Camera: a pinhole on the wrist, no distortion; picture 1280 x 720 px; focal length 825.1 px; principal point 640.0 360.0 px. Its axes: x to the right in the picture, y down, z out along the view. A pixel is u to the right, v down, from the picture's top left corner.
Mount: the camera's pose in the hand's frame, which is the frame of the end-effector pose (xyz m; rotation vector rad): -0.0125 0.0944 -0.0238 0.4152 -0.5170 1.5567
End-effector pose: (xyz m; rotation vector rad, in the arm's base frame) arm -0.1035 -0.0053 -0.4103 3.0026 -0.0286 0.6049
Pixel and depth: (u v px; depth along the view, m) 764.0 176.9 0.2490
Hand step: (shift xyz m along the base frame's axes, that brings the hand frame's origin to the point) 0.1062 -0.0040 -0.1804
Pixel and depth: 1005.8 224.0 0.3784
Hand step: 0.1687 -0.0543 -0.3458
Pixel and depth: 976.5 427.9 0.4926
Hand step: 0.1092 -0.0246 -0.4883
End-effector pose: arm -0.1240 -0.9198 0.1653 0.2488 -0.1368 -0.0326
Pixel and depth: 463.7 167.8 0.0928
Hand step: -0.0002 0.0148 0.0491
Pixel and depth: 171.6 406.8 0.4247
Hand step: -0.0764 -0.3769 0.0934
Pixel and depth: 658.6 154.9 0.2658
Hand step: 0.0102 -0.0982 0.1894
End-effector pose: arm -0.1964 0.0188 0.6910 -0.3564 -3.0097 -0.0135
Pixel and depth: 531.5 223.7 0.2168
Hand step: -0.0405 -0.0421 -0.1398
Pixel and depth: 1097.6 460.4 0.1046
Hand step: 0.0417 0.0758 -0.0976
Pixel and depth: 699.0 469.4 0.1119
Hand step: 0.0333 0.0310 -0.0756
